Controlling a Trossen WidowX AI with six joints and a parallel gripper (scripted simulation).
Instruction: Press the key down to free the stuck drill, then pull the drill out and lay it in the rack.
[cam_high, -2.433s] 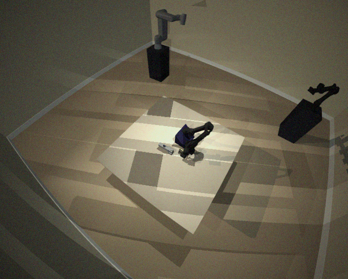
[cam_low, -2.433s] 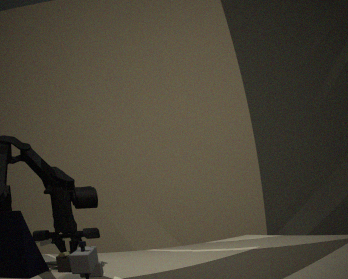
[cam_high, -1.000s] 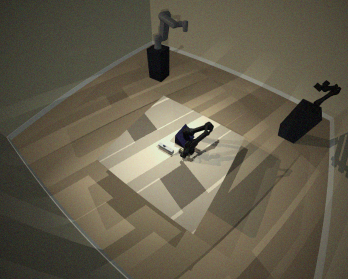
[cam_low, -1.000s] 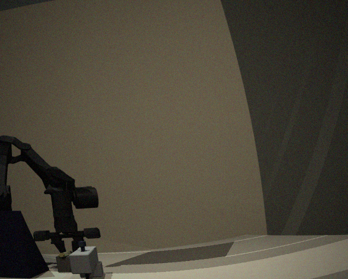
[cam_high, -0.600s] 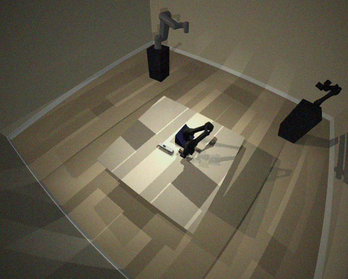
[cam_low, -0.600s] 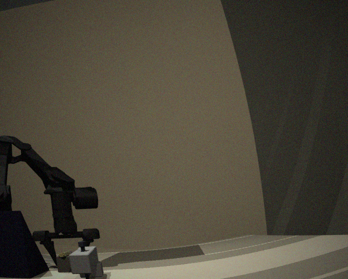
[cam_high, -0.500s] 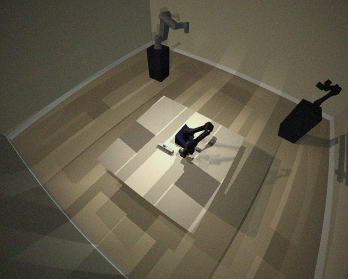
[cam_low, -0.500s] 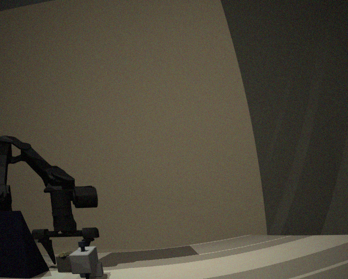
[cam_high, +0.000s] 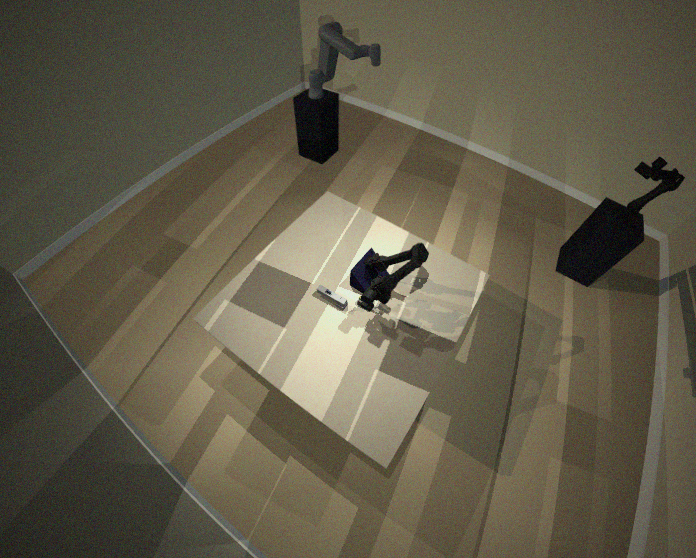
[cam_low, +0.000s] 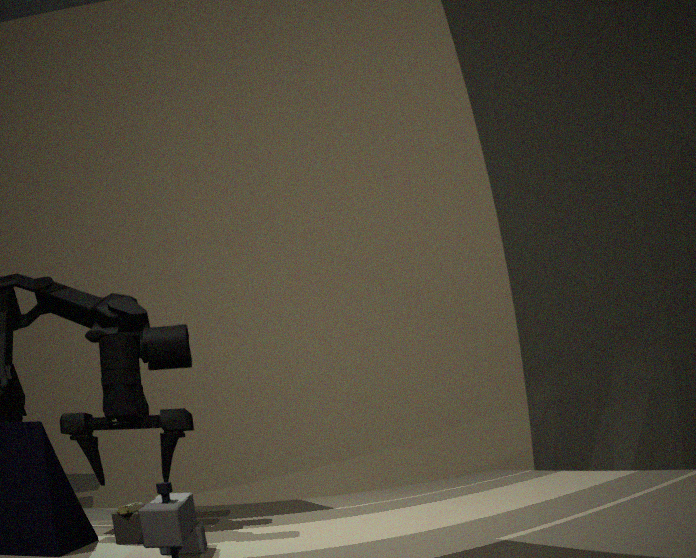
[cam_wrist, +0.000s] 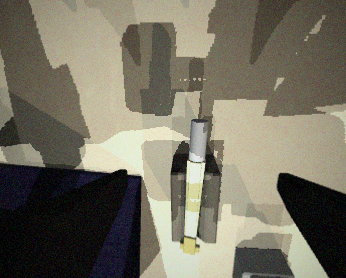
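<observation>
The drill lies 4 cm to the right of my gripper tip and 3 cm below it. From my gripper tip the other things lie so: blue key: 8 cm ahead, 24 cm to the right, 2 cm below; small dark block: 5 cm to the right, 5 cm below.
</observation>
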